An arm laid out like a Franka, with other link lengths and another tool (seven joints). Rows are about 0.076 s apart.
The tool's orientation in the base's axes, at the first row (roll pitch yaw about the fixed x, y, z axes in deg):
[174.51, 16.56, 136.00]
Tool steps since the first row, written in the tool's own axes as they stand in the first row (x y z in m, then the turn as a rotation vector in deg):
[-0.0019, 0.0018, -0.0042, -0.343, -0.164, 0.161]
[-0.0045, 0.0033, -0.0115, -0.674, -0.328, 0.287]
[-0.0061, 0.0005, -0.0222, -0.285, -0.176, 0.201]
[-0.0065, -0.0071, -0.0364, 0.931, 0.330, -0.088]
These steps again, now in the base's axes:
[0.0014, 0.0006, 0.0047, 0.170, -0.370, -0.071]
[0.0022, 0.0009, 0.0126, 0.322, -0.727, -0.112]
[-0.0015, -0.0008, 0.0230, 0.133, -0.345, -0.127]
[-0.0101, -0.0049, 0.0359, -0.444, 0.874, -0.151]

